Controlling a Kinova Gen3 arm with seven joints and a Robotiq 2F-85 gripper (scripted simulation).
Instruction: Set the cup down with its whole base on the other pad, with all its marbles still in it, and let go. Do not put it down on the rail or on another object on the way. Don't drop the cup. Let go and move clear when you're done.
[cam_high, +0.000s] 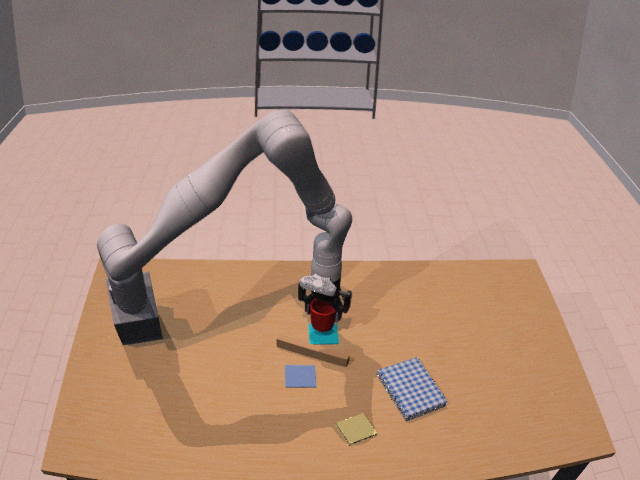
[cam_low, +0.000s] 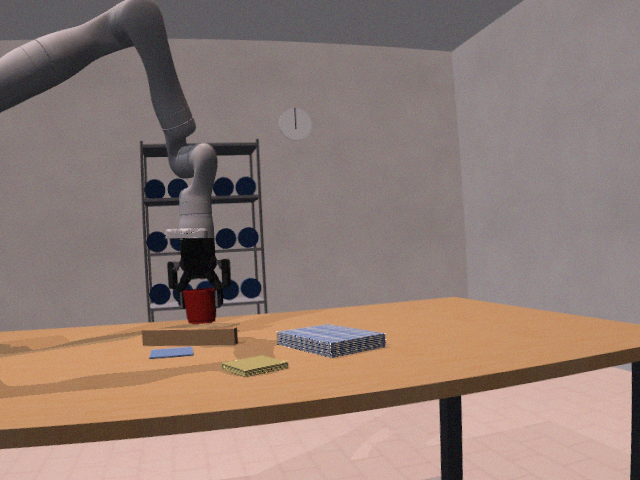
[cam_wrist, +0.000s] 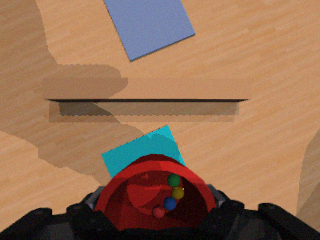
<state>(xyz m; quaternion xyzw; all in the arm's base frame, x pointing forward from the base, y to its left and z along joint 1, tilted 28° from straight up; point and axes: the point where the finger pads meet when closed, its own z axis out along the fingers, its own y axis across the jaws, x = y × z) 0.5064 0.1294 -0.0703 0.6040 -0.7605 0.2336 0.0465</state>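
The cyan pad lies 8 cm below my hand and 1 cm to the right of it. The rest, counted from my hand: wooden rail (9 cm to the right, 7 cm below, 2 cm behind); then blue checked block (25 cm ahead, 20 cm to the right, 6 cm below); then red cup (2 cm below).
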